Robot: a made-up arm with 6 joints.
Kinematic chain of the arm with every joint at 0, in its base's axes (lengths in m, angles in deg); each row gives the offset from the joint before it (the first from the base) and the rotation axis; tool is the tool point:
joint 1: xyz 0 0 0.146 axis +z
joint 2: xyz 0 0.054 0 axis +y
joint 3: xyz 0 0 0.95 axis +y
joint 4: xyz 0 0 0.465 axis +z
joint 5: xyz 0 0 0 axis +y
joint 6: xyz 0 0 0.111 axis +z
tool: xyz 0 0 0
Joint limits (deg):
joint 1: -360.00..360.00
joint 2: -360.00..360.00
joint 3: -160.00..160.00
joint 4: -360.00..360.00
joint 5: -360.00..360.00
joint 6: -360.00..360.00
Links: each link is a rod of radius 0.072 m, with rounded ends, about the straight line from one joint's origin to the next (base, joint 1, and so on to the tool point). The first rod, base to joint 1, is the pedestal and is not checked.
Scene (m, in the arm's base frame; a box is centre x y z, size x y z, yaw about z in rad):
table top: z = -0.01
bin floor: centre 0.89 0.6 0 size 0.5 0.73 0.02 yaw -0.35
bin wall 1: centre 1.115 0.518 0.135 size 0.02 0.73 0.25 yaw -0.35
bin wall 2: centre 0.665 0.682 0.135 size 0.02 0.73 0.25 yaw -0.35
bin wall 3: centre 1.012 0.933 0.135 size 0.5 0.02 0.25 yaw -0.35
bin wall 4: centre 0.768 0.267 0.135 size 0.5 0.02 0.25 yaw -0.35
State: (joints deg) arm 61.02 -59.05 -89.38 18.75 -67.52 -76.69
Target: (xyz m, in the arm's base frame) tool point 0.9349 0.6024 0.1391
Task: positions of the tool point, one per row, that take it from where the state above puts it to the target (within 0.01 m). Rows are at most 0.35 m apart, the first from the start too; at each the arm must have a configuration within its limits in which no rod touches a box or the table.
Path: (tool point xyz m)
1: -0.2835 -0.9719 0.1744
2: -0.0417 -1.0253 0.1985
3: 0.2087 -1.0182 0.2235
4: 0.4527 -0.9493 0.2495
5: 0.6749 -0.8215 0.2762
6: 0.8611 -0.6415 0.3040
7: 0.9990 -0.4196 0.3324
8: 1.0792 -0.1688 0.3616
9: 1.0958 0.0962 0.3917
10: 1.0469 0.3586 0.4224
11: 0.9349 0.6024 0.4538
12: 0.9348 0.6025 0.1391

